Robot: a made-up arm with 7 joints.
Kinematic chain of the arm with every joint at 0, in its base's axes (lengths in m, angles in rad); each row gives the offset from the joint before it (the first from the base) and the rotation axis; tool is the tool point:
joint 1: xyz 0 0 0.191 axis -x
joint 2: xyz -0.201 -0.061 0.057 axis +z
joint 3: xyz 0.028 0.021 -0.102 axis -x
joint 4: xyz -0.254 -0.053 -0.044 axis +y
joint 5: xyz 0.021 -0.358 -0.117 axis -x
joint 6: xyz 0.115 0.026 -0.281 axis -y
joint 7: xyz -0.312 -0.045 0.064 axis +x
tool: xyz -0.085 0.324 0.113
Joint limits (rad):
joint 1: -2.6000..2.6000
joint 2: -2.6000..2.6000
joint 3: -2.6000..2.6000
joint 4: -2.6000..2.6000
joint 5: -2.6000..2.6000
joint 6: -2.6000..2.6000
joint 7: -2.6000..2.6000
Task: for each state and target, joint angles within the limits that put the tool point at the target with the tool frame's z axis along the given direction. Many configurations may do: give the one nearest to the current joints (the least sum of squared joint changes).
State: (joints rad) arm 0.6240 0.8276 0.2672 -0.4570 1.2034 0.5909 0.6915
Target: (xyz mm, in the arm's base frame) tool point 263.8 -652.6 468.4 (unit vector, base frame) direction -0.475 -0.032 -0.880
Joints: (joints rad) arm 0.3927 0.7472 0.7290 -0.9776 1.7607 0.2933 0.1578
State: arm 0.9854 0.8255 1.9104 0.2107 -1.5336 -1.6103 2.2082
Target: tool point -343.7 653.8 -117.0 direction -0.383 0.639 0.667
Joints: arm 1.9954 0.6571 2.4182 0.0193 -1.4192 -1.3111 2.5935
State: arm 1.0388 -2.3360 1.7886 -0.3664 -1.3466 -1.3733 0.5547
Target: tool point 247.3 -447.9 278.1 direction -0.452 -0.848 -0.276
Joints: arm 0.3609 -2.2036 2.3383 -0.7796 -1.5035 -1.9827 0.2604
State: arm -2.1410 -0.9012 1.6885 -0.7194 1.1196 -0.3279 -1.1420
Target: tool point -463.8 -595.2 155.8 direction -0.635 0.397 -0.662
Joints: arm -1.9872 -1.2916 2.0214 -0.5243 1.2096 -0.9286 -1.3994
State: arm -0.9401 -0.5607 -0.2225 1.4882 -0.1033 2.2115 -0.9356
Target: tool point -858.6 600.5 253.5 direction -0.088 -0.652 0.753
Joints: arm -1.1643 0.0037 -0.4682 1.2495 -0.4024 1.9074 -0.8811
